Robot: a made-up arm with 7 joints.
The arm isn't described. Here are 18 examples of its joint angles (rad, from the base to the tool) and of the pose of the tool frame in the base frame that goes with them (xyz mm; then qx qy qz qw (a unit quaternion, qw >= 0)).
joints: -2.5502 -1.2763 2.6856 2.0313 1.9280 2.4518 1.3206
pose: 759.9 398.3 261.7 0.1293 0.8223 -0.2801 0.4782
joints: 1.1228 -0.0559 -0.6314 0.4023 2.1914 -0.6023 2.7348
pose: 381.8 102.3 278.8 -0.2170 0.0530 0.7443 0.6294
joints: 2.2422 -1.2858 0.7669 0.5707 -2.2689 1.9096 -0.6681
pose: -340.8 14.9 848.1 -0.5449 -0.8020 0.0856 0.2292
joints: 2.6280 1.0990 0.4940 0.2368 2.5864 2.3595 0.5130
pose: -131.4 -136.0 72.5 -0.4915 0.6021 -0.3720 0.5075
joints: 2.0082 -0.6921 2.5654 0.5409 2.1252 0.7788 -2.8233
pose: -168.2 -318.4 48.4 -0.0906 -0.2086 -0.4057 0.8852
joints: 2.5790 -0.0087 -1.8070 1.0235 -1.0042 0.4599 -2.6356
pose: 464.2 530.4 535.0 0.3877 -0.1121 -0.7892 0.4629
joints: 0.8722 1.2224 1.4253 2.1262 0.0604 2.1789 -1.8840
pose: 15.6 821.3 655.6 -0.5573 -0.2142 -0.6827 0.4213
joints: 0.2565 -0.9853 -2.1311 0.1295 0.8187 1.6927 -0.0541
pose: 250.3 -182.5 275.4 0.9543 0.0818 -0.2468 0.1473
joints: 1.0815 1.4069 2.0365 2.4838 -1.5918 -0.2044 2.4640
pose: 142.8 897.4 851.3 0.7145 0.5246 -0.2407 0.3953
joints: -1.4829 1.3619 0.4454 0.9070 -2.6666 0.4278 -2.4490
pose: 247.6 -69.8 -115.2 0.1236 0.0072 -0.9416 0.3131
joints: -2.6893 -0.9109 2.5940 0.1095 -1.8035 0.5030 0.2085
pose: -114.2 -127.0 114.9 -0.0995 0.5038 0.6567 0.5523
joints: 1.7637 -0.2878 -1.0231 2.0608 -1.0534 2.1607 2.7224
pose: 476.9 137.8 1141.3 0.0385 -0.2994 -0.9165 0.2624
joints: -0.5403 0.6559 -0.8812 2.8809 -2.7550 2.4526 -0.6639
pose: 387.6 -288.1 1207.2 0.5152 -0.4523 0.7004 0.1985
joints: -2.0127 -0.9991 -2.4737 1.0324 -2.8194 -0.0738 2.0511
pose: -242.6 454.2 54.1 0.2753 0.0699 0.8713 0.4003
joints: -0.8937 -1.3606 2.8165 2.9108 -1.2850 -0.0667 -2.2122
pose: -675.3 762.9 564.0 0.4977 0.4968 -0.0807 0.7064
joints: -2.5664 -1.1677 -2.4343 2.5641 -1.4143 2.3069 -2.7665
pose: 658.3 601.6 540.2 -0.0653 -0.4986 -0.8565 0.1164
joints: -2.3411 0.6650 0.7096 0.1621 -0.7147 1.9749 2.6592
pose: 63.1 -15.1 161.8 -0.5045 0.6389 -0.5728 0.0961
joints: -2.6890 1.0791 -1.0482 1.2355 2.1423 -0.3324 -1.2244
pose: -593.3 468.3 339.2 0.3208 -0.4534 0.7148 0.4250
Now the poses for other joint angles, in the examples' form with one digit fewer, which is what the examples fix.
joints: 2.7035 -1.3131 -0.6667 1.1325 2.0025 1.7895 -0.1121
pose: 253 326 1089 -0.574 -0.697 -0.339 0.265
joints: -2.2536 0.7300 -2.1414 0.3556 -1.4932 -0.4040 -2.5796
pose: -150 440 370 0.363 0.062 -0.022 0.929
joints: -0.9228 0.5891 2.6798 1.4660 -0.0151 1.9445 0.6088
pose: -23 429 1042 0.069 0.100 0.562 0.818
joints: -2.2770 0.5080 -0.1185 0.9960 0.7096 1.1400 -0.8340
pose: -430 -440 201 0.284 -0.238 -0.802 0.469
